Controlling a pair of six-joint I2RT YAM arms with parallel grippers.
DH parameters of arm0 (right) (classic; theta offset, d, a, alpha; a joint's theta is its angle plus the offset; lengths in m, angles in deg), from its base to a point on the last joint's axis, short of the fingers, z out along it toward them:
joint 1: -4.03 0.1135 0.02 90
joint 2: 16.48 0 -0.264 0
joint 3: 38.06 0 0.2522 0
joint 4: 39.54 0 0.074 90
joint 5: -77.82 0 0 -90
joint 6: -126.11 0.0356 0 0
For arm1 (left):
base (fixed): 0 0 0 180
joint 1: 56.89 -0.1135 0.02 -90
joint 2: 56.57 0 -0.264 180
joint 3: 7.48 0 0.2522 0
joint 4: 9.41 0 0.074 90
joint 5: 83.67 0 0 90
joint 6: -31.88 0.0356 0 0
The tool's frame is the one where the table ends.
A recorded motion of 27 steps. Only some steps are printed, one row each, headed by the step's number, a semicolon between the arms.
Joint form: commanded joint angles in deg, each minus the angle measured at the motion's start. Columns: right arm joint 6, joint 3, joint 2, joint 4, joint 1, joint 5; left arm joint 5, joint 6, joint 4, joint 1, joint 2, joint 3.
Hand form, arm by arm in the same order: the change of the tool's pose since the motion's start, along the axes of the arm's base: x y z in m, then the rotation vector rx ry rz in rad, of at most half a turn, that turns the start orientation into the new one. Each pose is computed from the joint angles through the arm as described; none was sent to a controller.
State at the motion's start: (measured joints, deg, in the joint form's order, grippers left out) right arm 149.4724 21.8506 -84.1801 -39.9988 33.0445 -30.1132; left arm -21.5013 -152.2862 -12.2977 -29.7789 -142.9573 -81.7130
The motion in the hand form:
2: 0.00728 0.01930 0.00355 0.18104 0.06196 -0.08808; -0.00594 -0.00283 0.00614 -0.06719 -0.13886 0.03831
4: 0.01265 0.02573 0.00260 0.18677 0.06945 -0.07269; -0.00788 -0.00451 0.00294 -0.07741 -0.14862 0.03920
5: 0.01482 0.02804 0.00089 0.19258 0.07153 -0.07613; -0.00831 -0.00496 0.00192 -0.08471 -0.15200 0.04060
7: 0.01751 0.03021 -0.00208 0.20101 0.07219 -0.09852; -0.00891 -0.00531 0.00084 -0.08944 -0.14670 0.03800
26: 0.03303 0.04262 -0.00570 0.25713 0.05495 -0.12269; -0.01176 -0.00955 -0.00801 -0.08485 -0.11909 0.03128
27: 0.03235 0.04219 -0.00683 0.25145 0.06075 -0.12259; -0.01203 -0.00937 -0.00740 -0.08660 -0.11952 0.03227
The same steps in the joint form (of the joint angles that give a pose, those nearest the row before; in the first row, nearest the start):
2: 11.88 1.01 -3.83 8.02 3.49 7.46; 3.36 0.00 -11.12 1.16 0.78 3.07
4: 12.35 2.15 -5.84 8.90 3.91 6.95; 3.83 -0.25 -13.15 1.60 0.70 4.13
5: 12.73 2.28 -6.67 9.75 4.10 7.31; 4.00 -0.55 -14.11 1.71 0.61 4.51
7: 13.26 2.19 -7.64 11.02 4.34 8.81; 3.92 -0.96 -14.42 1.80 0.61 4.78
26: 15.37 4.06 -12.81 17.16 4.88 10.91; 4.36 -1.54 -14.73 2.68 0.23 5.98
27: 15.31 3.86 -12.64 16.72 4.88 10.85; 4.42 -1.63 -14.73 2.68 0.34 5.97

